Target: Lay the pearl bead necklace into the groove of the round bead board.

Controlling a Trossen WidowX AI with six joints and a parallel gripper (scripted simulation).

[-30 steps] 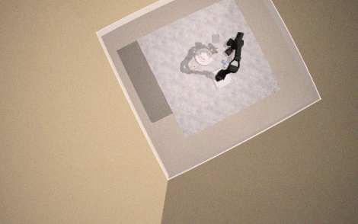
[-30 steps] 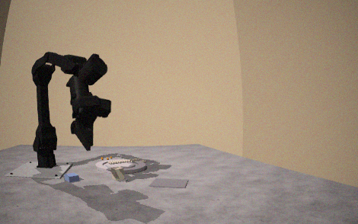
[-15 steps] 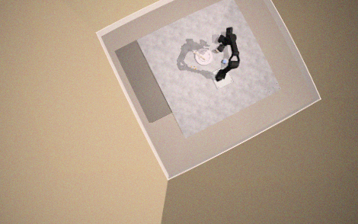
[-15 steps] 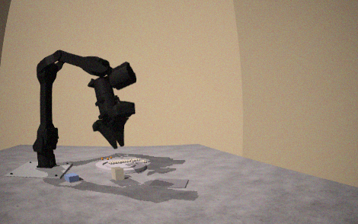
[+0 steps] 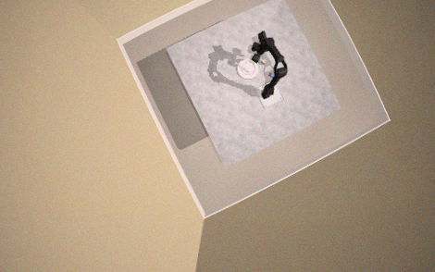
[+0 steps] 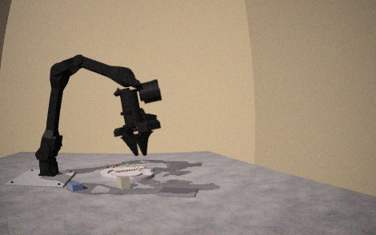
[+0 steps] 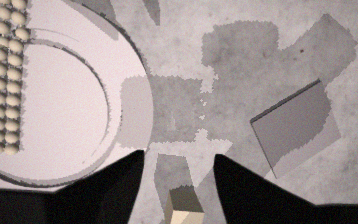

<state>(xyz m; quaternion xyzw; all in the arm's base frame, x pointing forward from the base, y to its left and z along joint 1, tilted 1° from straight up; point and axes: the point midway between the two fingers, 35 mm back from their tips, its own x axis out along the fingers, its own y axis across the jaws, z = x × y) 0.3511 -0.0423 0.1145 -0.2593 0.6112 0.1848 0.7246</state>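
My gripper tip is 60 mm past the round bead board, 100 mm to the right of it and 80 mm above it. From my gripper tip the other things lie so: flat grey plate: 90 mm ahead, 130 mm to the right, 90 mm below; then cream cube: 60 mm behind, 70 mm to the right, 70 mm below; then blue block: 210 mm behind, 100 mm to the right, 80 mm below.
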